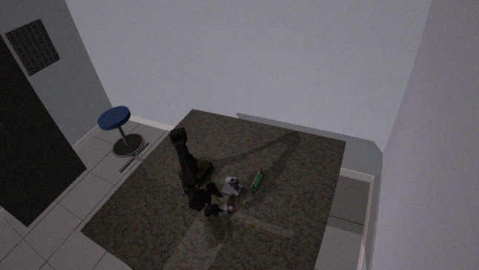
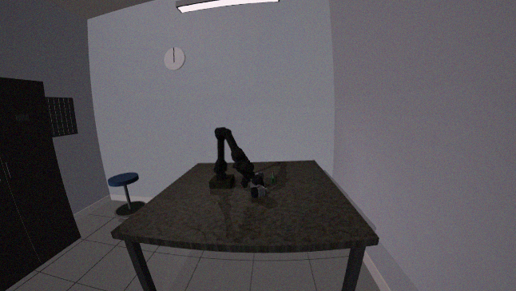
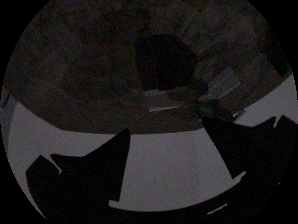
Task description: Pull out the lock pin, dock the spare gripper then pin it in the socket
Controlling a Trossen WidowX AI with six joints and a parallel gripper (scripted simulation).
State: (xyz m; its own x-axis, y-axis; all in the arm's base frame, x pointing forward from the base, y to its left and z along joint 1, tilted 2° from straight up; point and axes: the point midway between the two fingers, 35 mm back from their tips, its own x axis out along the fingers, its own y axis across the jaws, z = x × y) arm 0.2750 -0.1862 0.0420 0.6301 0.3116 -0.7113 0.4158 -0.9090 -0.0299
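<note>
The spare gripper lies 1 cm behind my gripper tip and 6 cm below it. From my gripper tip the other things lie so: grey mount (1 cm behind, 16 cm to the left, 3 cm below); then green bracket (10 cm ahead, 26 cm to the left, 6 cm below).
</note>
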